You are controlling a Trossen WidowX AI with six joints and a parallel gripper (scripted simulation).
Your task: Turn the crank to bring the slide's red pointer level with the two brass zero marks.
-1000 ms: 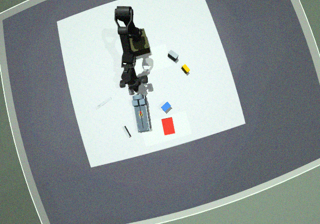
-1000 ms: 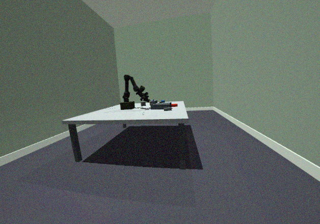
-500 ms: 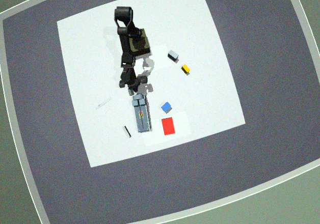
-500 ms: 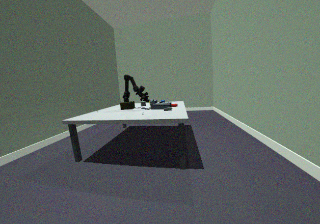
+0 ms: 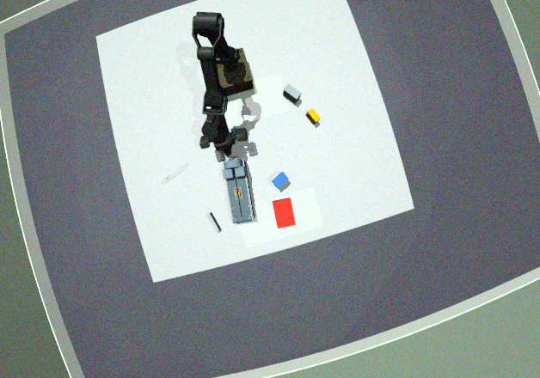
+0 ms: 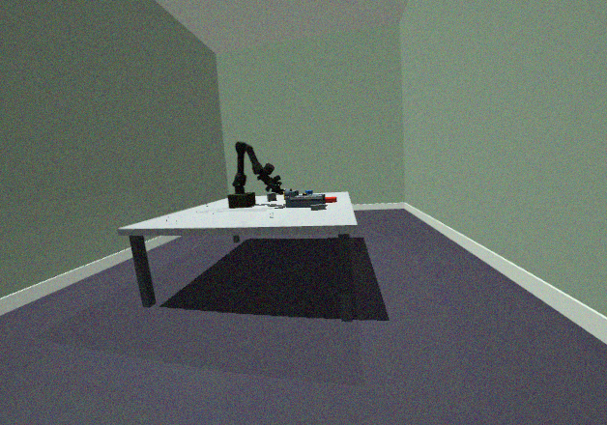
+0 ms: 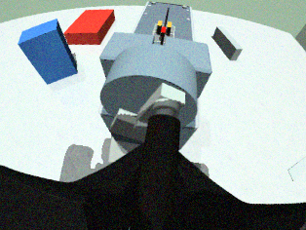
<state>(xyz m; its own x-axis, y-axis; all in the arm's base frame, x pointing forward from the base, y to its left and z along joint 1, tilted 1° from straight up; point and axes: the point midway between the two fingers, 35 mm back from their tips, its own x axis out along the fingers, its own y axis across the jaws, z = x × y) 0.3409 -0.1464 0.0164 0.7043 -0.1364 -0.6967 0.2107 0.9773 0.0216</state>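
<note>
My gripper tip is now 150 mm short of the red pointer, 20 mm to the left of it and 10 mm above it. The rest, counted from my gripper tip: blue block (180 mm ahead, 160 mm to the left, 40 mm below); crank handle (30 mm above, 20 mm behind); pale strip (280 mm to the right, 90 mm below, 30 mm behind).
</note>
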